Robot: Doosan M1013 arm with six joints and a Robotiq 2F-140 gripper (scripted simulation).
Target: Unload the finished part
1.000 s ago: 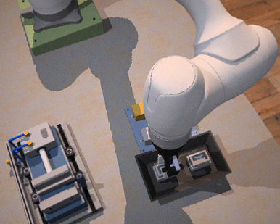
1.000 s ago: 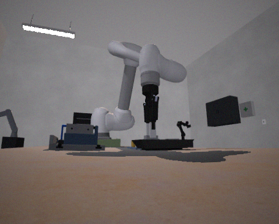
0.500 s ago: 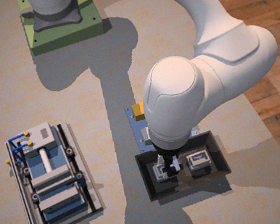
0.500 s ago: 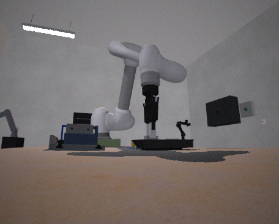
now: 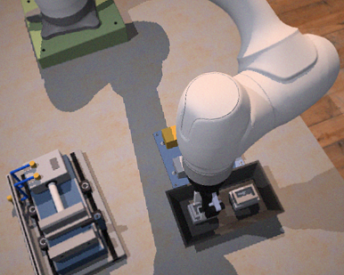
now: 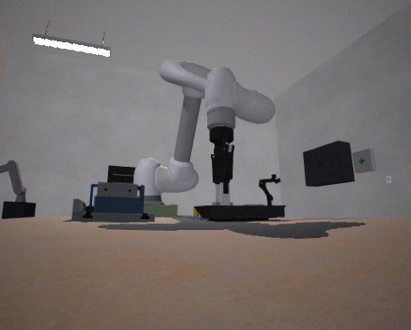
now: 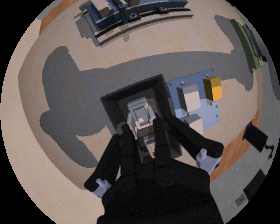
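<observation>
The grey block is 120 mm behind my hand, 10 mm to the right of it and 50 mm below it. From my hand the other things lie so: orange block 210 mm behind, 30 mm to the right, 50 mm below; vise 60 mm behind, 320 mm to the right, 40 mm below; blue fixture plate 170 mm behind, 30 mm to the left, 70 mm below.
</observation>
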